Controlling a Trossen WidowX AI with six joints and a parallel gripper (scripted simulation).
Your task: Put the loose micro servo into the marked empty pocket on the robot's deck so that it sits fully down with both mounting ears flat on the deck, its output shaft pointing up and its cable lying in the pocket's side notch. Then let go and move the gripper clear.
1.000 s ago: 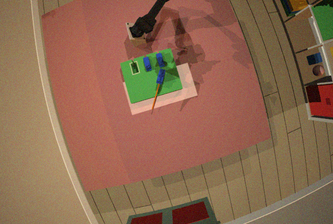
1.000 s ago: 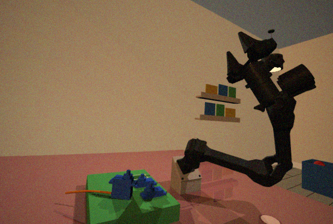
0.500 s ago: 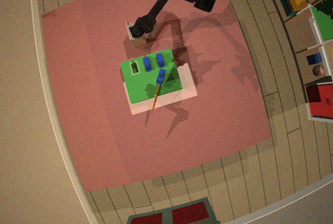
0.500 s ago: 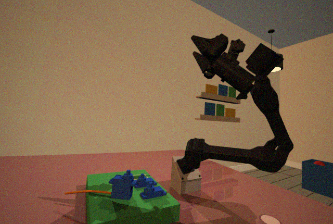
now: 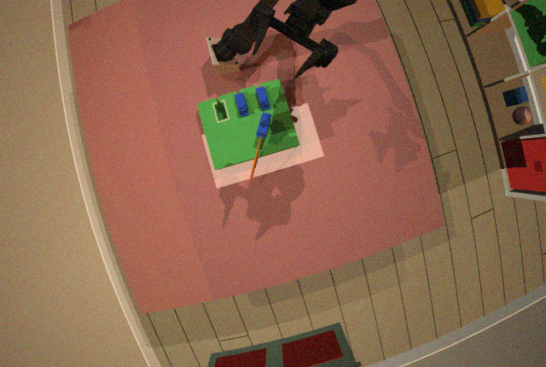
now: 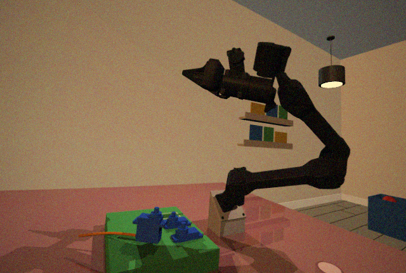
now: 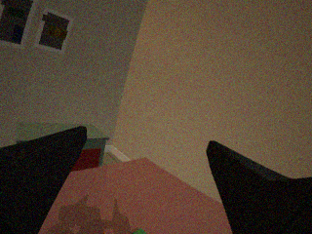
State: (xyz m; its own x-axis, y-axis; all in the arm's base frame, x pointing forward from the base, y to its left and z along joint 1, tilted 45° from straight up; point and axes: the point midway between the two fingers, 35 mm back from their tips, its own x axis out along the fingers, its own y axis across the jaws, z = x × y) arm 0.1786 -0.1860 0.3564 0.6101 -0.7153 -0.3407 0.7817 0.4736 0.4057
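The green deck is 6 cm ahead of my gripper tip, 11 cm to the right of it and 44 cm below it.
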